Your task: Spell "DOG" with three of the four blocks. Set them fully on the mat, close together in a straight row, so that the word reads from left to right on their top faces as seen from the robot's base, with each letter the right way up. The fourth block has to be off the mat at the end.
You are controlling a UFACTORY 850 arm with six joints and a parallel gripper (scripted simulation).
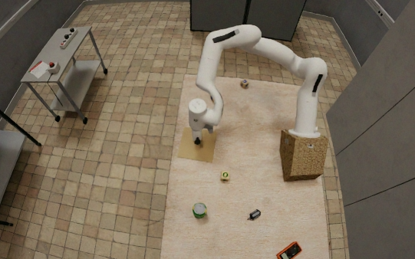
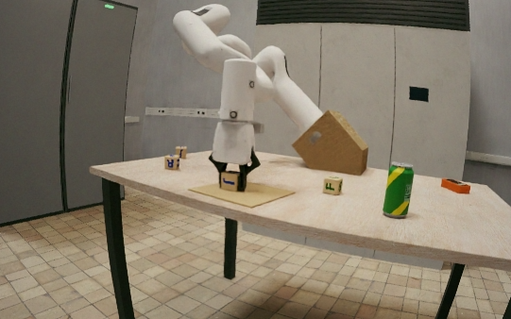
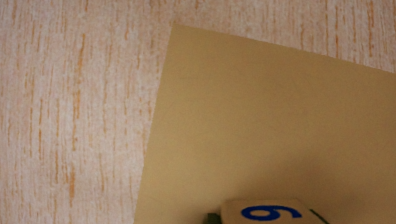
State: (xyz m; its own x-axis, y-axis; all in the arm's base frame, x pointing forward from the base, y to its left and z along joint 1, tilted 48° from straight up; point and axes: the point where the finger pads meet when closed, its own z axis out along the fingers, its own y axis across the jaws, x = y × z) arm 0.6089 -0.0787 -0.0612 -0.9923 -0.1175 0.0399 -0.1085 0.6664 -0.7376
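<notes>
The tan mat is 30 mm to the left of my hand and 20 mm below it. Round my hand: yellow can: 430 mm to the left, 40 mm behind, 40 mm above; letter block: right at my hand; blue-lettered block: 310 mm to the right, 90 mm behind.
</notes>
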